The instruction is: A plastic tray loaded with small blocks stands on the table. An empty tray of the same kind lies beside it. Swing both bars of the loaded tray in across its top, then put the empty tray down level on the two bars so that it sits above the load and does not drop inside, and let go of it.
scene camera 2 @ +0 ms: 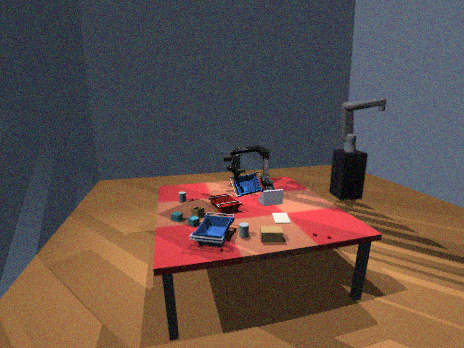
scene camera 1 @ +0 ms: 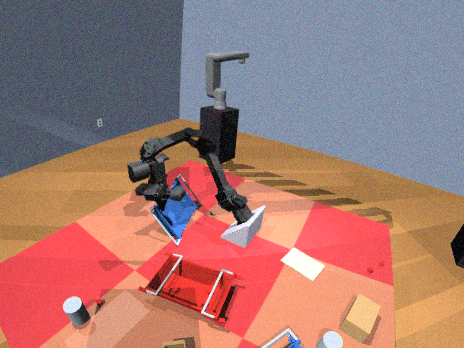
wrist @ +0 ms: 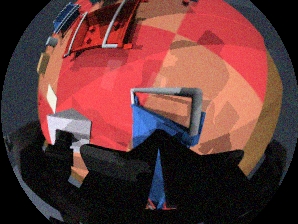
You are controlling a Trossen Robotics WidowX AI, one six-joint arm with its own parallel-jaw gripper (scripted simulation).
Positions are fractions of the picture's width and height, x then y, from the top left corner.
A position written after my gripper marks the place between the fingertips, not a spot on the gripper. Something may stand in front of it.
Note:
My gripper (scene camera 1: 0.35, 0.61) is shut, with nothing in its grasp. I also see a blue tray (scene camera 1: 0.38, 0.61), a white sheet (scene camera 1: 0.67, 0.77) and a tan block (scene camera 1: 0.78, 0.90).
The blue tray is seen too in the wrist view (wrist: 0.48, 0.55). My gripper also shows in the wrist view (wrist: 0.54, 0.59).

